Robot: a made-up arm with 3 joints. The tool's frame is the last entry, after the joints. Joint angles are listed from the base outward. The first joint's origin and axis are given. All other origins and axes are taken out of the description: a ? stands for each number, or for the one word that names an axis. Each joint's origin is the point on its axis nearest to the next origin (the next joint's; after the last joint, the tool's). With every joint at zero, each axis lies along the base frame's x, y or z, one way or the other. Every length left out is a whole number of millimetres.
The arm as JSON. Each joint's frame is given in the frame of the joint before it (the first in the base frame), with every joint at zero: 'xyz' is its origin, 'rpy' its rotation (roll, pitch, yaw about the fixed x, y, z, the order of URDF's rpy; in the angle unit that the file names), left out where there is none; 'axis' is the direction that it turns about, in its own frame. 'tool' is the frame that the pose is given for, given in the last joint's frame.
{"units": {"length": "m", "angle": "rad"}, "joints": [
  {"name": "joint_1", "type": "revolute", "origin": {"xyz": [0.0, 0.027, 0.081]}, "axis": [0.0, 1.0, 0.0]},
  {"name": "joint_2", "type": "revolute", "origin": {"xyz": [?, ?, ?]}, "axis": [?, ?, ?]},
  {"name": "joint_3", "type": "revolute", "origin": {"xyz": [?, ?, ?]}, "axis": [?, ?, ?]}
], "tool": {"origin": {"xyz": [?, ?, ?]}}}
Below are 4 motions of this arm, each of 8 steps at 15 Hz.
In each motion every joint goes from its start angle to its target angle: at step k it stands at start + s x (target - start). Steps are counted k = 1, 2, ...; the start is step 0. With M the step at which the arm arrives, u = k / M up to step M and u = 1 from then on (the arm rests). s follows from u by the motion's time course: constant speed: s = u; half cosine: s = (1 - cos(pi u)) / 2; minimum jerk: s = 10 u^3 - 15 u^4 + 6 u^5.
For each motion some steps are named. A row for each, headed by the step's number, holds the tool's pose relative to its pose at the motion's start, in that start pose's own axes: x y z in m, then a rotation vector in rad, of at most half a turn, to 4 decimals.
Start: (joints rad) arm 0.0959 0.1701 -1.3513
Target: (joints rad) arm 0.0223 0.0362 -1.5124
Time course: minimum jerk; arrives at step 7
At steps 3, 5, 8:
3: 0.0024 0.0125 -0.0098 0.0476 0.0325 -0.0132
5: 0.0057 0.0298 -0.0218 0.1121 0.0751 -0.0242
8: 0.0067 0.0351 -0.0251 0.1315 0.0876 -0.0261

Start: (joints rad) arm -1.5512 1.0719 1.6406
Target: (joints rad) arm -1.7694 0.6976 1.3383
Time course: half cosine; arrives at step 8
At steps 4, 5, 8:
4: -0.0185 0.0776 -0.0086 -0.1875 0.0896 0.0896
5: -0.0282 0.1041 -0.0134 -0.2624 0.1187 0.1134
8: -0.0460 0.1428 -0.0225 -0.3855 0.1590 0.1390

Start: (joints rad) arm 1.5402 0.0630 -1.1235
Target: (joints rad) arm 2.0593 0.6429 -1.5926
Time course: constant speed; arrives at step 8
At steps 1, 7, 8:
1: -0.0049 -0.0163 0.0071 -0.0636 0.1232 0.0353
7: -0.0165 -0.1373 0.0858 -0.4598 0.8372 0.2641
8: -0.0118 -0.1601 0.1043 -0.5305 0.9485 0.3061

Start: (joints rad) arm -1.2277 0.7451 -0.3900
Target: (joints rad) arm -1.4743 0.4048 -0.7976
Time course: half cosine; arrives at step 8
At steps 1, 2, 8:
1: -0.0010 0.0035 -0.0028 -0.0008 0.0086 -0.0144
2: -0.0038 0.0135 -0.0107 -0.0014 0.0325 -0.0552
8: -0.0142 0.0908 -0.0769 0.0777 0.1951 -0.3559

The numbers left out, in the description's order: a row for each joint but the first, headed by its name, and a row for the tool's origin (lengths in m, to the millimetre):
joint_2: xyz 0.073 0.0 0.344, axis 0.0 0.0 1.0
joint_3: xyz -0.228 0.07 0.0, axis 0.0 -1.0 0.0
tool: xyz 0.111 0.0 -0.025

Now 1 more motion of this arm.
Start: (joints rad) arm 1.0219 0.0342 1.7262
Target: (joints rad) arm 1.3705 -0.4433 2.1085
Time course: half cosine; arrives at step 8
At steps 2, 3, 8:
2: 0.0038 0.0149 -0.0235 -0.0687 -0.0049 0.0128
3: 0.0059 0.0319 -0.0509 -0.1429 -0.0102 0.0355
8: -0.0147 0.1077 -0.1811 -0.4181 -0.0305 0.2266

